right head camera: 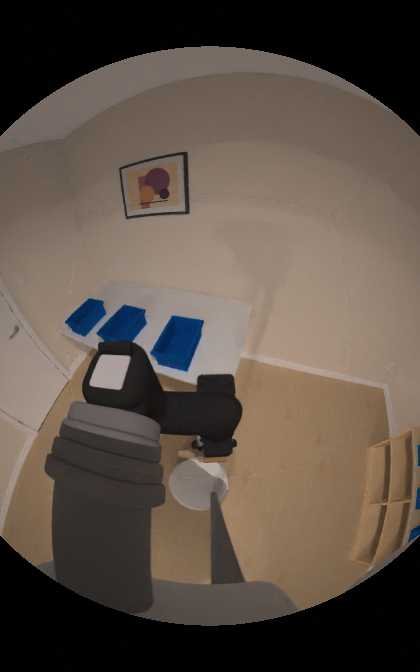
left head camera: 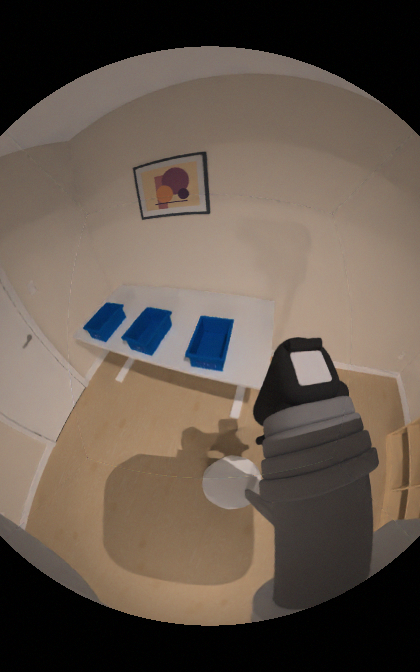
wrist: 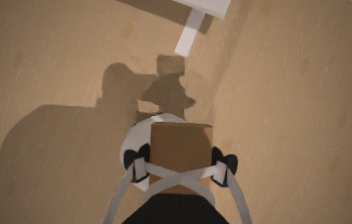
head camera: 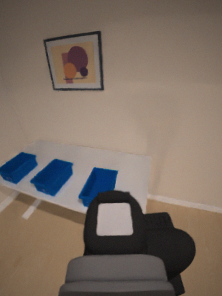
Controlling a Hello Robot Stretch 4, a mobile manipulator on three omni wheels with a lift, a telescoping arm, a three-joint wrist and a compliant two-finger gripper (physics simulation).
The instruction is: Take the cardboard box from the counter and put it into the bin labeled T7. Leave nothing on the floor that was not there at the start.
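Frame: origin at the robot's base, x ahead, y left, z up, level; metres.
Seen in the pictures: gripper, fingertip midpoint: (wrist: 180, 157).
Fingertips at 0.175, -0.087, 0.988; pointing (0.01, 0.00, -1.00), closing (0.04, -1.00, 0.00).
Note:
A point is followed by its place in that frame, as x, y, z.
The brown cardboard box (wrist: 181, 142) {0.199, -0.087, 1.029} is between the two fingertips of my gripper (wrist: 180, 157) {0.175, -0.087, 0.988} in the wrist view, above the floor. The gripper is shut on it. In the right head view a thin edge of the box (right head camera: 216, 459) shows under the wrist; the fingers are mostly hidden. Three blue bins stand on the white table (head camera: 132, 170) {1.002, -0.175, 0.694} (left head camera: 252, 335) (right head camera: 225, 330): a right one (head camera: 102, 178) {0.893, 0.094, 0.713} (left head camera: 210, 342) (right head camera: 178, 342), a middle one (head camera: 52, 177) {0.929, 0.547, 0.696} (left head camera: 148, 331) (right head camera: 122, 324) and a left one (head camera: 18, 167) {0.934, 0.831, 0.814} (left head camera: 105, 321) (right head camera: 86, 317). Their labels are unreadable here. The box is apart from the bins.
A round white disc (left head camera: 225, 485) (right head camera: 192, 487) (wrist: 134, 147) {0.034, 0.132, 0.187} shows low beneath the gripper. A wooden shelf unit (right head camera: 371, 470) with blue bins stands at the right. A wall with a framed picture (head camera: 75, 62) {1.439, 0.306, 1.571} is behind the table. A table corner (wrist: 217, 7) {0.501, -0.154, 0.693} shows atop the wrist view.

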